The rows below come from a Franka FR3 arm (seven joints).
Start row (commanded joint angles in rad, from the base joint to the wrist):
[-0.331 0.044 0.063 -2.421 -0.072 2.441 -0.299]
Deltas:
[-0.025 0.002 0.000 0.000 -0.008 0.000 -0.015]
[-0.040 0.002 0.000 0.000 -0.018 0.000 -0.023]
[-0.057 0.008 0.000 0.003 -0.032 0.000 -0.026]
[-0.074 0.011 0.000 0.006 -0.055 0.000 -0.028]
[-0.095 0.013 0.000 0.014 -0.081 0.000 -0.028]
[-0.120 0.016 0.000 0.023 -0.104 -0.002 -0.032]
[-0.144 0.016 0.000 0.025 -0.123 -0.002 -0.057]
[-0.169 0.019 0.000 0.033 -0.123 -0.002 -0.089]
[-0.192 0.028 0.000 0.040 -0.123 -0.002 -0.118]
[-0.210 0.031 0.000 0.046 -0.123 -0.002 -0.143]
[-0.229 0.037 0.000 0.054 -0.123 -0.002 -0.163]
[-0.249 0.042 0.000 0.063 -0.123 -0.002 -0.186]
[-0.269 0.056 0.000 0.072 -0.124 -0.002 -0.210]
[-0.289 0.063 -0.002 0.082 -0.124 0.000 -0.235]
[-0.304 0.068 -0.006 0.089 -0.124 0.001 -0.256]
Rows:
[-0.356 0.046 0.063 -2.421 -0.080 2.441 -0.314]
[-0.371 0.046 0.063 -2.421 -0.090 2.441 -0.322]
[-0.388 0.052 0.063 -2.418 -0.104 2.441 -0.325]
[-0.405 0.055 0.063 -2.415 -0.127 2.441 -0.327]
[-0.426 0.057 0.063 -2.407 -0.153 2.441 -0.327]
[-0.451 0.060 0.063 -2.398 -0.176 2.439 -0.331]
[-0.475 0.060 0.063 -2.396 -0.195 2.439 -0.356]
[-0.500 0.063 0.063 -2.388 -0.195 2.439 -0.388]
[-0.523 0.072 0.063 -2.381 -0.195 2.439 -0.417]
[-0.541 0.075 0.063 -2.375 -0.195 2.439 -0.442]
[-0.560 0.081 0.063 -2.367 -0.195 2.439 -0.462]
[-0.580 0.086 0.063 -2.358 -0.195 2.439 -0.485]
[-0.600 0.100 0.063 -2.349 -0.196 2.439 -0.509]
[-0.620 0.107 0.061 -2.339 -0.196 2.441 -0.534]
[-0.635 0.112 0.057 -2.332 -0.196 2.442 -0.555]

